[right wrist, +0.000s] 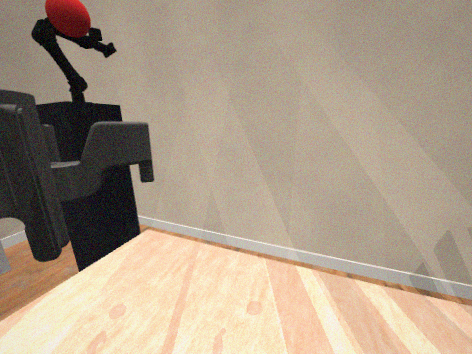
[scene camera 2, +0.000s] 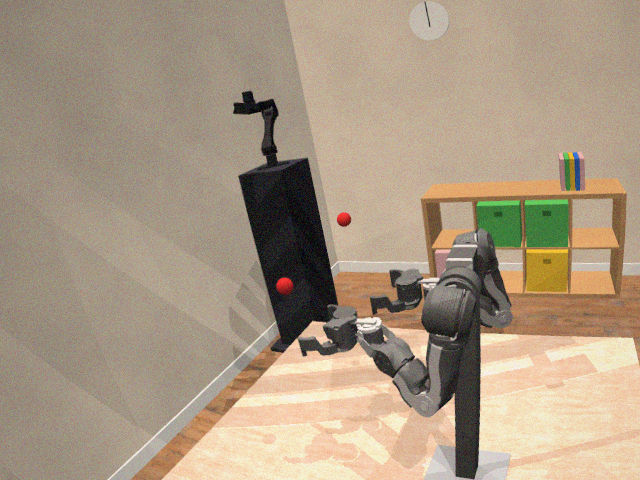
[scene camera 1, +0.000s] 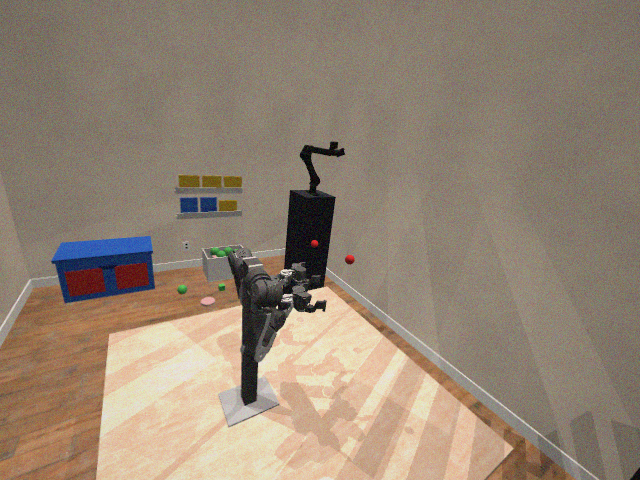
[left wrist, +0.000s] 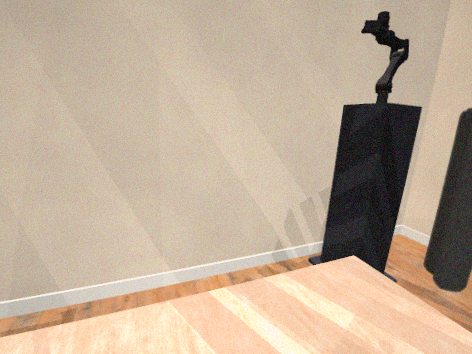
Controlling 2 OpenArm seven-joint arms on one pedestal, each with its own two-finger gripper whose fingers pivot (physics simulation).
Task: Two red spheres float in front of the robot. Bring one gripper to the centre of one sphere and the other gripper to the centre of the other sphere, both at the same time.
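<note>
I can see my left gripper (scene camera 2: 315, 329), and my right gripper (scene camera 2: 381, 291) is visible to me as well.
</note>
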